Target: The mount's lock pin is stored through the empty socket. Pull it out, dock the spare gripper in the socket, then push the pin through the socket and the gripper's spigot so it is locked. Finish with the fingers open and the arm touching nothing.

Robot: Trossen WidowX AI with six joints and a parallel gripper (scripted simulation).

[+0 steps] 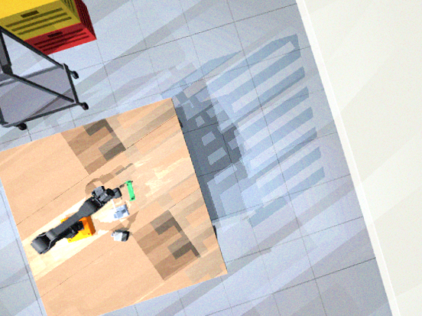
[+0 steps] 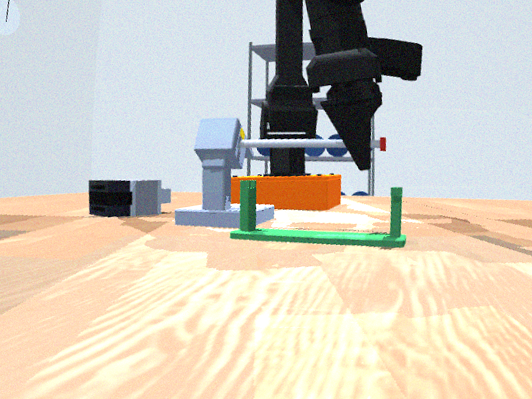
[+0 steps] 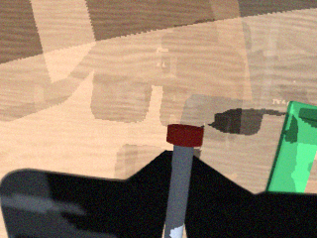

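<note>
Right now the green cradle is 100 mm ahead of my gripper tip, 30 mm to the right of it and 30 mm below it. The rest, counted from my gripper tip: spare gripper: 50 mm behind, 300 mm to the right, 40 mm below; then mount: 150 mm to the right, 10 mm below.
</note>
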